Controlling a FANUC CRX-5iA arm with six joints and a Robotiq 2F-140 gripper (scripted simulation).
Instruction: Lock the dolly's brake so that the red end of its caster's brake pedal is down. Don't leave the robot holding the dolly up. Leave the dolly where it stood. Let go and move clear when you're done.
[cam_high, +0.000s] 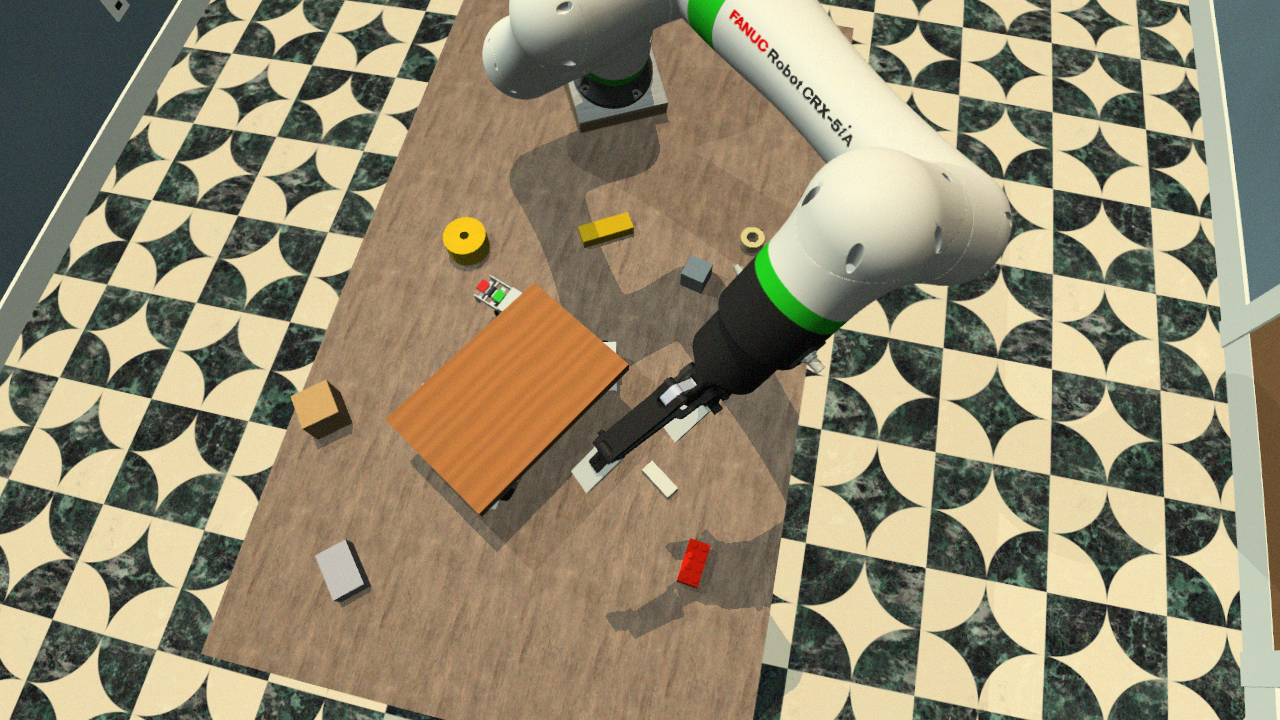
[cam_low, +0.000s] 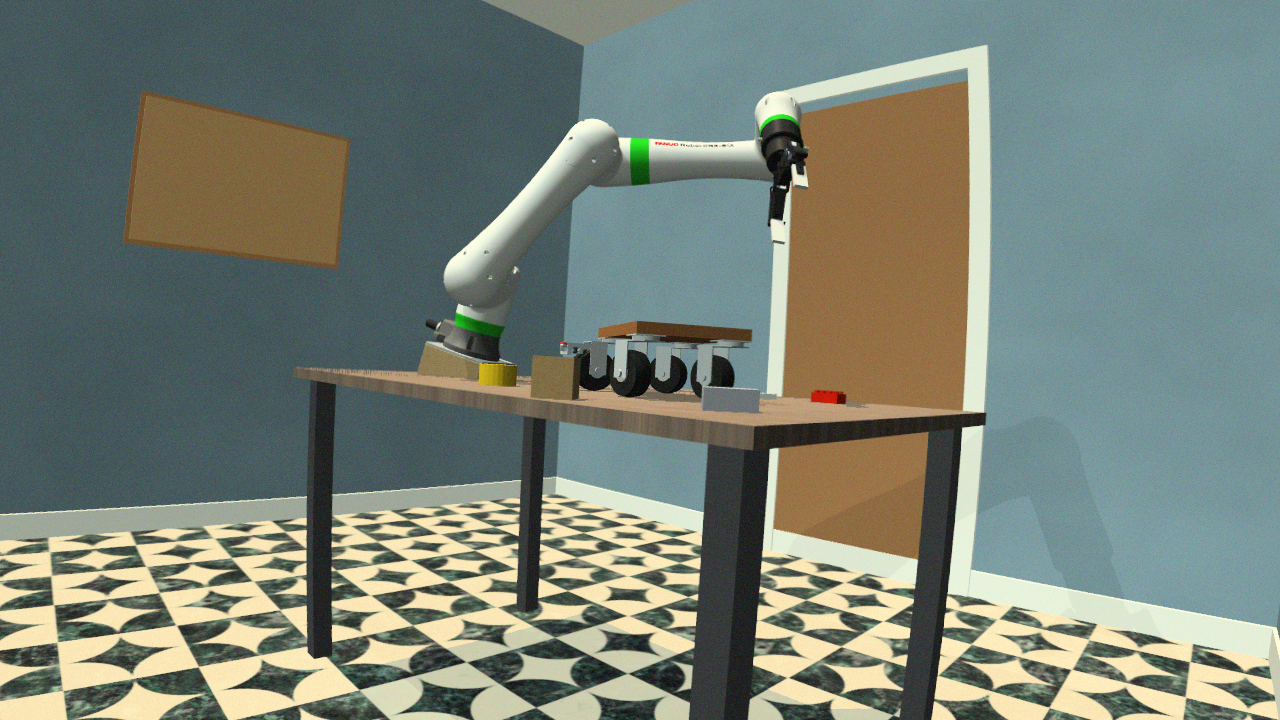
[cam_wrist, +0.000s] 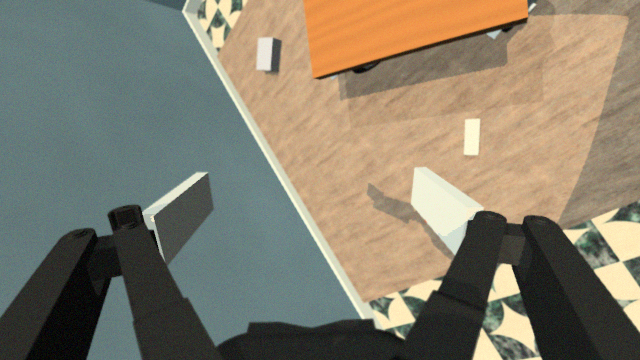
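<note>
Now: the caster brake pedal 320 mm behind my hand, 290 mm below it and 260 mm to the right of it. Round my hand: red brick (360 mm below, 90 mm to the left, 70 mm ahead); then grey cube (410 mm behind, 360 mm below, 70 mm to the left); then white slab (370 mm below, 60 mm behind, 30 mm to the left).
</note>
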